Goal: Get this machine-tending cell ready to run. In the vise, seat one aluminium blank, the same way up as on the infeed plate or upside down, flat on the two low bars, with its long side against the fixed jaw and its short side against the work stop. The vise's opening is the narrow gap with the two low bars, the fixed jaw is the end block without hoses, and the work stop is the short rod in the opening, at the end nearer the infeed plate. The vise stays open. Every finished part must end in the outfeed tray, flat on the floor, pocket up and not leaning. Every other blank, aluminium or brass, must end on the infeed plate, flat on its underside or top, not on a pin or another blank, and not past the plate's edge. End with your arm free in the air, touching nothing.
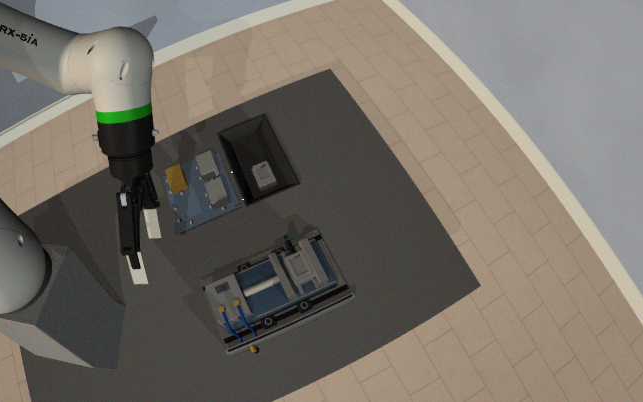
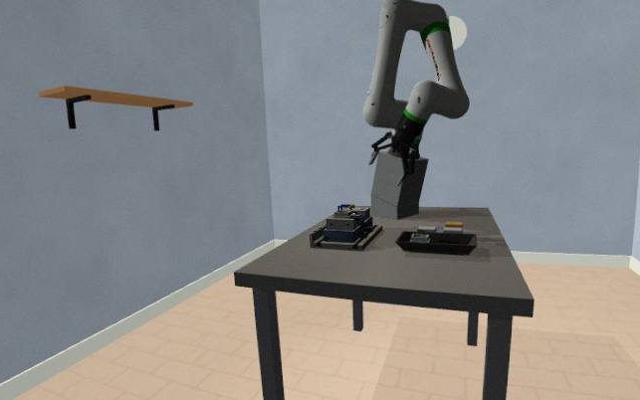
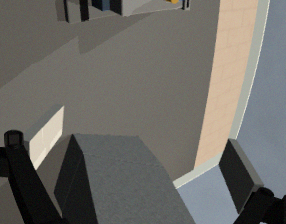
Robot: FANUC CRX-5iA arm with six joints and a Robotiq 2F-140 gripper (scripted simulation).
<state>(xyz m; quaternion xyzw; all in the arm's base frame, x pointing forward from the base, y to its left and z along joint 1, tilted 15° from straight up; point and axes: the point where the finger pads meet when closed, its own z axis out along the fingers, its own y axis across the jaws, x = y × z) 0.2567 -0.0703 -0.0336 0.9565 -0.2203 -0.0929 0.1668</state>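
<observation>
Right now the brass blank is 26 cm to the left of my hand, 21 cm below it and 11 cm ahead of it. Also, from my hand: white rod 15 cm below, 15 cm ahead, 12 cm to the right; then vise 19 cm below, 17 cm ahead, 13 cm to the right.
</observation>
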